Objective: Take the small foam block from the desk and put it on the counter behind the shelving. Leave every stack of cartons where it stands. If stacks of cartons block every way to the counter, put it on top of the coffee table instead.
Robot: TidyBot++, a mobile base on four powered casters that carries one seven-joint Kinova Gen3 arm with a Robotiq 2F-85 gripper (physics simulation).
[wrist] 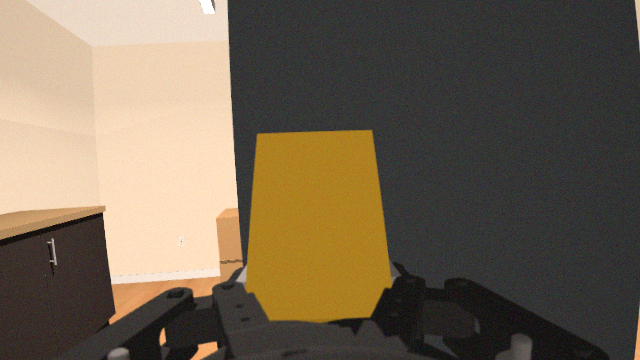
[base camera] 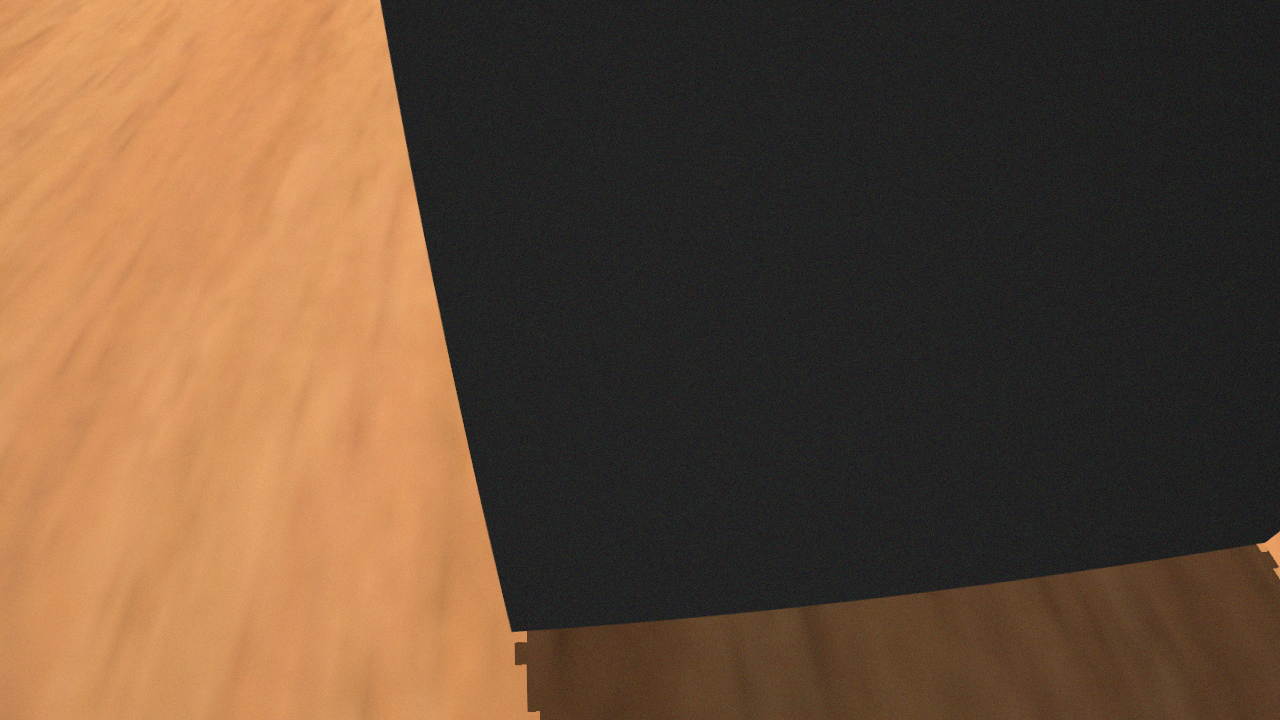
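Note:
My gripper is shut on the yellow foam block, which stands up between the fingers in the wrist view. The counter, with a wooden top and dark cabinet doors, is at the left of the wrist view, apart from the block. A tall dark panel, which looks like a side of the shelving, fills the right of the wrist view behind the block and most of the base camera view. Part of a brown carton stack shows at the panel's left edge. The desk and the coffee table do not show.
Wooden floor lies left of the panel in the base camera view, with a dark shadow at the panel's foot. A pale wall with a white skirting board stands behind the counter's end and the cartons.

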